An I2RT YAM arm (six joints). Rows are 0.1 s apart.
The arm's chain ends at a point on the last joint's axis. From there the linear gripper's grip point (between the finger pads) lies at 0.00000 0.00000 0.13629 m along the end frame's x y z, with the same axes.
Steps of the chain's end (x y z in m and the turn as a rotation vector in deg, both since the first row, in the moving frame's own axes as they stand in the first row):
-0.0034, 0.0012, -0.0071, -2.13, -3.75, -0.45
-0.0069, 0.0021, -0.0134, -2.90, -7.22, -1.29
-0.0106, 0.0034, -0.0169, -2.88, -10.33, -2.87
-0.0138, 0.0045, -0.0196, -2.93, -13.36, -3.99
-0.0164, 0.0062, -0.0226, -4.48, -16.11, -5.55
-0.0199, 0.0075, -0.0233, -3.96, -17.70, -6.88
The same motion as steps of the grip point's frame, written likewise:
-0.0123, 0.0063, -0.0075, -2.13, -3.75, -0.45
-0.0239, 0.0092, -0.0147, -2.90, -7.22, -1.29
-0.0348, 0.0108, -0.0193, -2.88, -10.33, -2.87
-0.0450, 0.0125, -0.0235, -2.93, -13.36, -3.99
-0.0536, 0.0185, -0.0284, -4.48, -16.11, -5.55
-0.0606, 0.0192, -0.0301, -3.96, -17.70, -6.88

